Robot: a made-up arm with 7 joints.
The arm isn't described. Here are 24 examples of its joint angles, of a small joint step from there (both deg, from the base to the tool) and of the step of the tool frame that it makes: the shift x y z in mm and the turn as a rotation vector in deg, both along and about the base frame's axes.
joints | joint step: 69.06 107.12 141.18 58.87 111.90 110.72 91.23 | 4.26 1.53 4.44 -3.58 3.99 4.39 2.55
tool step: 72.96 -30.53 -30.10 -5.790 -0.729 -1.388
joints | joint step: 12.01 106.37 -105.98 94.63 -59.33 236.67 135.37 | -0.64 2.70 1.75 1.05 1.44 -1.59 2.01
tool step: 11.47 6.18 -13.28 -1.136 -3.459 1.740
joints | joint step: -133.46 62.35 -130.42 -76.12 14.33 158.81 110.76 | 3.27 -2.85 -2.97 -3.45 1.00 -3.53 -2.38
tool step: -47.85 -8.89 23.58 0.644 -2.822 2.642
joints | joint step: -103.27 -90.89 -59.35 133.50 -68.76 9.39 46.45 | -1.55 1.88 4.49 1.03 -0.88 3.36 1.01
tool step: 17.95 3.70 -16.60 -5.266 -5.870 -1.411
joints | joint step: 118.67 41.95 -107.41 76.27 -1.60 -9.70 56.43 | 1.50 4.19 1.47 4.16 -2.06 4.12 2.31
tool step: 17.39 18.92 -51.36 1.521 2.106 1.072
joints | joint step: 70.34 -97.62 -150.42 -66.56 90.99 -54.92 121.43 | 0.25 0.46 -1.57 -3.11 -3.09 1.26 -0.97
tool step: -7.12 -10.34 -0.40 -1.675 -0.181 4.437
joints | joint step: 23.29 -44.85 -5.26 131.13 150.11 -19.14 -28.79 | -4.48 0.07 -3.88 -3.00 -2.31 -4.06 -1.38
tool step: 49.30 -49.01 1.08 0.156 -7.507 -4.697
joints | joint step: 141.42 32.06 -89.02 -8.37 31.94 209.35 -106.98 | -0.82 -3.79 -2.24 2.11 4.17 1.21 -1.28
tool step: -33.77 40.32 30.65 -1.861 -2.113 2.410
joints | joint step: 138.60 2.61 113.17 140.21 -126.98 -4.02 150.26 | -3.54 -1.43 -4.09 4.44 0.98 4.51 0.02
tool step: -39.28 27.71 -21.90 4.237 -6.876 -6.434
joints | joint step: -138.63 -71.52 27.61 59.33 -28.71 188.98 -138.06 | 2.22 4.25 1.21 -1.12 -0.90 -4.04 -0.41
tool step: 24.43 -24.98 71.55 -0.400 2.450 2.375
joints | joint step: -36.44 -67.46 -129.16 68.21 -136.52 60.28 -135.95 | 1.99 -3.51 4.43 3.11 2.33 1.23 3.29
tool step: 32.58 -12.46 -72.88 5.198 -5.623 5.083
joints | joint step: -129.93 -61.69 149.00 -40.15 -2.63 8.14 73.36 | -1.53 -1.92 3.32 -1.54 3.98 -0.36 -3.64
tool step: -10.01 6.47 -42.07 -3.198 -4.428 -4.248
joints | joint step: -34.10 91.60 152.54 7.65 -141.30 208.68 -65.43 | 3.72 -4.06 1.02 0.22 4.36 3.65 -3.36
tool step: -20.14 -48.54 71.95 -5.704 5.255 6.596
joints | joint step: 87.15 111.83 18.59 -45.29 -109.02 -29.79 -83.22 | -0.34 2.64 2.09 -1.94 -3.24 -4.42 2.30
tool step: 13.00 44.64 -23.35 5.539 -4.454 5.573
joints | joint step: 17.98 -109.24 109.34 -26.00 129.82 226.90 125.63 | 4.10 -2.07 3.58 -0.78 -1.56 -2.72 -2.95
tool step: -14.64 53.07 -40.28 1.827 -0.068 1.323
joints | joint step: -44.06 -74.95 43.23 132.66 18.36 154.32 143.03 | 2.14 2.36 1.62 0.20 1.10 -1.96 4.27
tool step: 13.78 17.45 21.28 3.728 -1.054 -0.082
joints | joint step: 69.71 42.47 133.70 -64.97 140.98 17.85 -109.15 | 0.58 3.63 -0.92 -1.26 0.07 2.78 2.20
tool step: -5.00 -35.88 -33.40 5.120 -2.391 -0.560
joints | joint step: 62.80 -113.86 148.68 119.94 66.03 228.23 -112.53 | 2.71 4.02 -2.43 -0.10 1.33 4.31 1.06
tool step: -28.71 5.45 34.16 -0.336 -6.934 2.594
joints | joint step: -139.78 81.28 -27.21 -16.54 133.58 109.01 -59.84 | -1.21 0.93 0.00 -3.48 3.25 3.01 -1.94
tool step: 22.27 -26.71 -30.99 -0.043 2.827 -0.359
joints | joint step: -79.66 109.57 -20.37 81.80 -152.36 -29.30 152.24 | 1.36 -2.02 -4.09 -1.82 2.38 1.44 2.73
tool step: -50.87 -10.16 16.64 0.411 -1.067 1.651
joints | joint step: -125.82 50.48 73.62 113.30 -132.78 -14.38 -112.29 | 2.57 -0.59 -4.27 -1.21 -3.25 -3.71 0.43
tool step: -15.68 10.68 36.93 -6.918 -2.068 1.279
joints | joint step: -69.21 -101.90 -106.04 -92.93 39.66 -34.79 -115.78 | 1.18 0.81 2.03 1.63 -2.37 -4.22 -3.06
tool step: 16.79 -9.56 20.71 -3.320 1.986 -1.373
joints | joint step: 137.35 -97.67 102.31 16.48 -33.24 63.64 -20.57 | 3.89 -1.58 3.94 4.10 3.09 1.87 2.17
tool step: -60.20 -72.01 -21.30 -8.454 4.026 4.871
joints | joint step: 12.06 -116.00 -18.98 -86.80 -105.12 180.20 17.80 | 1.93 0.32 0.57 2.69 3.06 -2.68 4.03
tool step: 7.36 19.40 2.35 2.745 7.054 0.731
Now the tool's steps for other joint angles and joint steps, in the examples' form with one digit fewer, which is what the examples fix.
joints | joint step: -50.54 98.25 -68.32 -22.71 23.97 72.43 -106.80 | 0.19 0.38 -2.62 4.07 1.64 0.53 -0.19
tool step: -28.5 -4.9 6.8 1.37 0.21 3.55
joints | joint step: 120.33 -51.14 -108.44 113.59 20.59 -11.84 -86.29 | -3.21 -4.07 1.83 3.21 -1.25 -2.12 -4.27
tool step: 9.0 -9.5 -41.6 -4.40 5.32 -1.99
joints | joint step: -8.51 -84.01 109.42 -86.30 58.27 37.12 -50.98 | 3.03 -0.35 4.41 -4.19 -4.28 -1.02 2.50
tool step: -3.4 43.2 -38.9 5.07 3.07 2.71
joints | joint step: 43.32 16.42 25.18 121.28 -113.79 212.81 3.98 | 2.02 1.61 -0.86 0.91 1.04 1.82 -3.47
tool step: -7.5 -11.9 0.0 3.39 2.10 3.20
